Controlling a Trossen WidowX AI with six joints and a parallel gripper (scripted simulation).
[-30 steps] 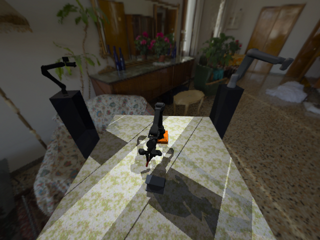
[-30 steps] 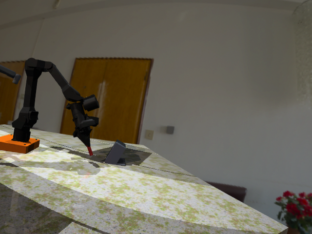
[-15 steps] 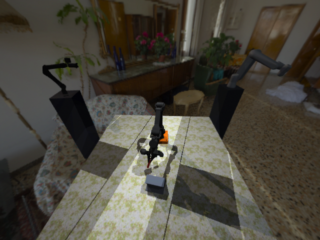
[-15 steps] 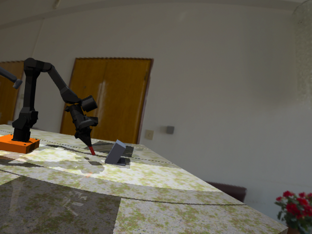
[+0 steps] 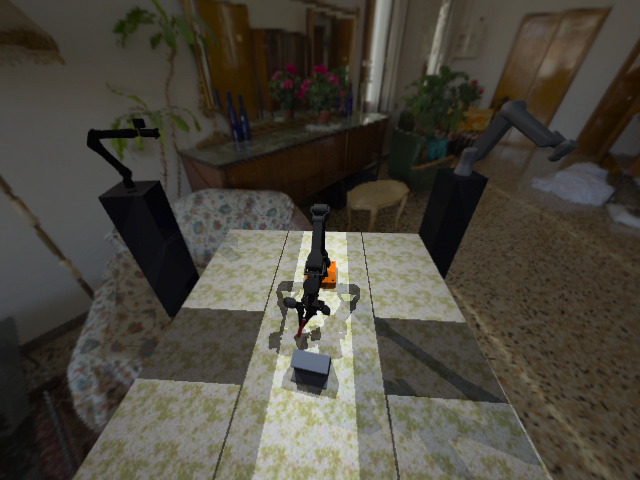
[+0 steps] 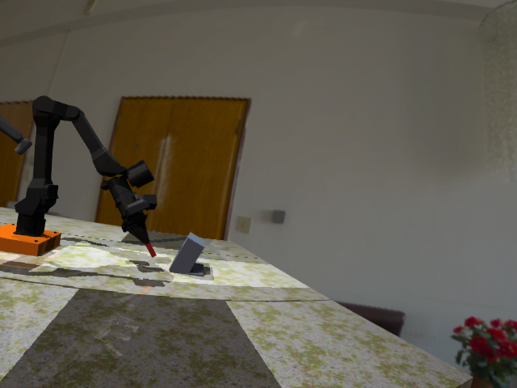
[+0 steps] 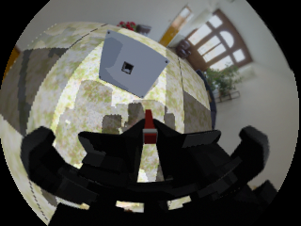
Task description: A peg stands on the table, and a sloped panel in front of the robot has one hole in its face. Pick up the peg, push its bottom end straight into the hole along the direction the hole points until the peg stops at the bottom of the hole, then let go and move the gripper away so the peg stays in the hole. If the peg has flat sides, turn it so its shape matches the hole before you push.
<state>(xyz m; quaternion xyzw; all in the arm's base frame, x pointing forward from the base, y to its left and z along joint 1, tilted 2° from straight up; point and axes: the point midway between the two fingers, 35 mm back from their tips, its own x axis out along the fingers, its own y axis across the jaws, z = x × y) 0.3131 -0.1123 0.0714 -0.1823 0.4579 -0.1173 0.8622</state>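
My gripper tip is 13 cm short of the dark grey sloped panel, 3 cm to the right of it and 3 cm above it. The rest, counted from my gripper tip: red peg: 1 cm behind, 1 cm to the left, 1 cm above.
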